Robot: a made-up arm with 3 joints.
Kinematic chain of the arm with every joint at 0, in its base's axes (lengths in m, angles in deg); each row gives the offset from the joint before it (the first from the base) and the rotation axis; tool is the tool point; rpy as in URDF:
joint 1: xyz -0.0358 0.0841 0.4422 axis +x
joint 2: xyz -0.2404 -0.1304 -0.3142 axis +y
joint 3: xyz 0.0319 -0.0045 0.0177 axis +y
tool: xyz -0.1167 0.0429 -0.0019 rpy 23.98 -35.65 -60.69
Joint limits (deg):
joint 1: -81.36..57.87
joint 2: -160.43..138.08
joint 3: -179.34..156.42
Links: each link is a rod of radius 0.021 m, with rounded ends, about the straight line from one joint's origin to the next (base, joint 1, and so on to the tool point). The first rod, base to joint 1, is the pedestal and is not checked.
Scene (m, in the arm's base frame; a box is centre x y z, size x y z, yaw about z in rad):
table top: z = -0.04
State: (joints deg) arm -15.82 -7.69 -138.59
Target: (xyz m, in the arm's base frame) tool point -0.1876 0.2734 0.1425
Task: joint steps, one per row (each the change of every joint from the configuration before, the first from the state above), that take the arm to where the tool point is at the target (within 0.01 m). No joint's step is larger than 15 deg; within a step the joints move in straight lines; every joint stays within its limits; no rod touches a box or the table.
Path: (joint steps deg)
1: 12.63 -13.65 13.67
2: 12.63 -13.64 13.66
3: 12.62 -13.65 13.67
4: 12.63 -13.64 13.67
5: 12.63 -13.65 13.66

